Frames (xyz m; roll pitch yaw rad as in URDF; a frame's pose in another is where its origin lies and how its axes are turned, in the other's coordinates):
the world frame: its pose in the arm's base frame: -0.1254 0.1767 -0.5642 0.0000 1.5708 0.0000
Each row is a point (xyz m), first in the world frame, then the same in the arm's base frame.
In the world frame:
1: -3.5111 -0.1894 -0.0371
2: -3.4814 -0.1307 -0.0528
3: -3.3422 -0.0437 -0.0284
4: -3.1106 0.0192 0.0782
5: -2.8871 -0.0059 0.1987
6: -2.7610 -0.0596 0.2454
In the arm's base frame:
1: -0.1625 -0.0127 2.9469
2: -0.1782 0.0460 2.9172
3: -0.1538 0.1330 2.7780
4: -0.0472 0.1959 2.5464
5: 0.0733 0.1708 2.3229
6: 0.1200 0.1171 2.1968

